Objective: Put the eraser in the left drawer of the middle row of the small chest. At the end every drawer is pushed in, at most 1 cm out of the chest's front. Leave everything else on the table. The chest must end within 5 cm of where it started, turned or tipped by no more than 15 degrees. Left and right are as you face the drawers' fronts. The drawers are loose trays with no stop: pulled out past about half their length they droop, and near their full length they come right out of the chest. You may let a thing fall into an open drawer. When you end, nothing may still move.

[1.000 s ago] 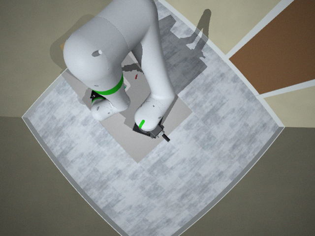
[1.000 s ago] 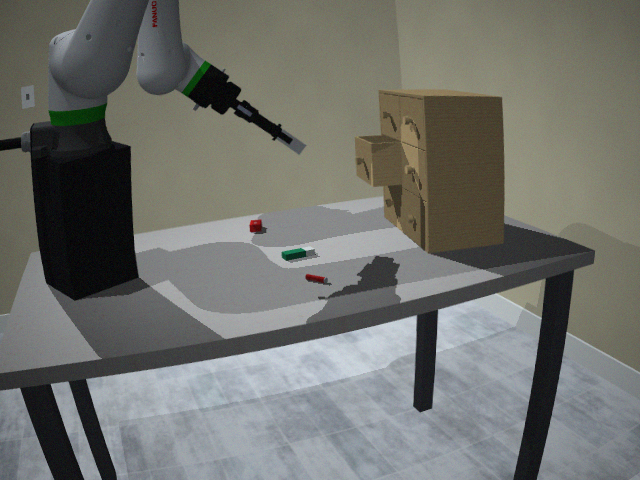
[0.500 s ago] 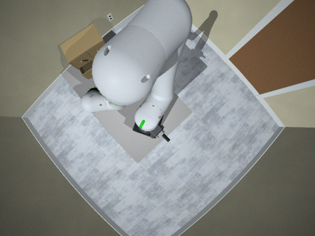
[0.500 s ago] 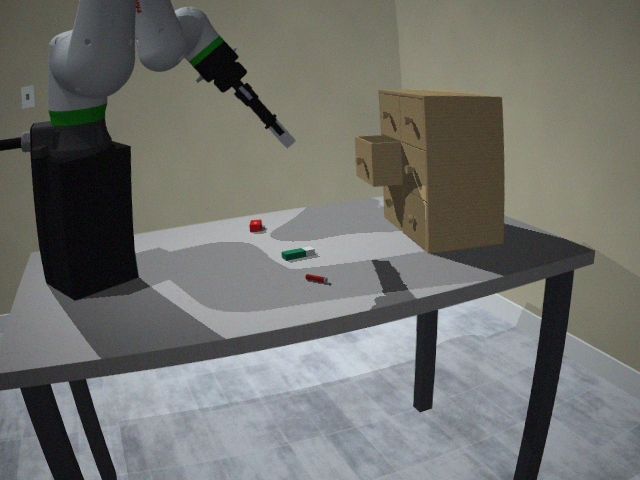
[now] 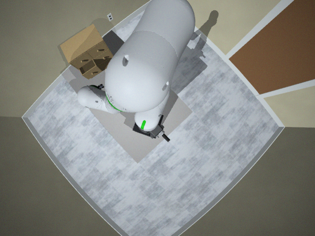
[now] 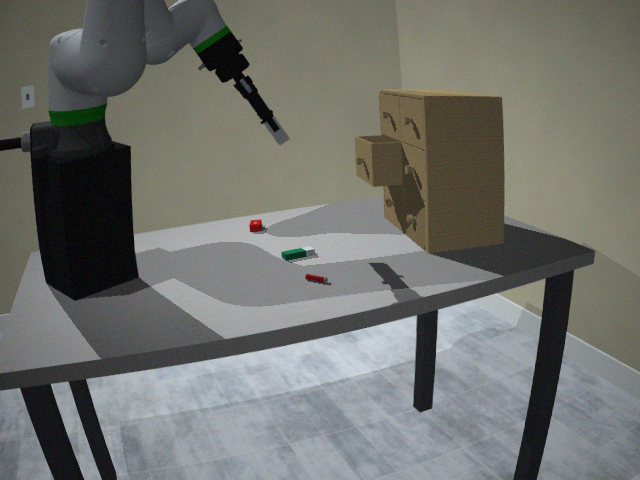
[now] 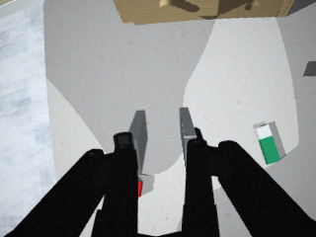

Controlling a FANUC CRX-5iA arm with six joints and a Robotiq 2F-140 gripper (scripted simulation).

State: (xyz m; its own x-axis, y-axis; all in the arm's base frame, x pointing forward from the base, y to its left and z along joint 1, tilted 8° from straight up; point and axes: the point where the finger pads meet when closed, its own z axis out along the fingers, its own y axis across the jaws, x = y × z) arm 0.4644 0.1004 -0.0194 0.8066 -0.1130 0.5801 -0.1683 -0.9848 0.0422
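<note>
Right now the eraser is 250 mm below my hand, 160 mm to the right of it and 10 mm behind it. Round my hand: small red cube: 240 mm below, 110 mm to the left, 30 mm behind; thin red pen-like object: 310 mm to the right, 250 mm below, 40 mm behind.
</note>
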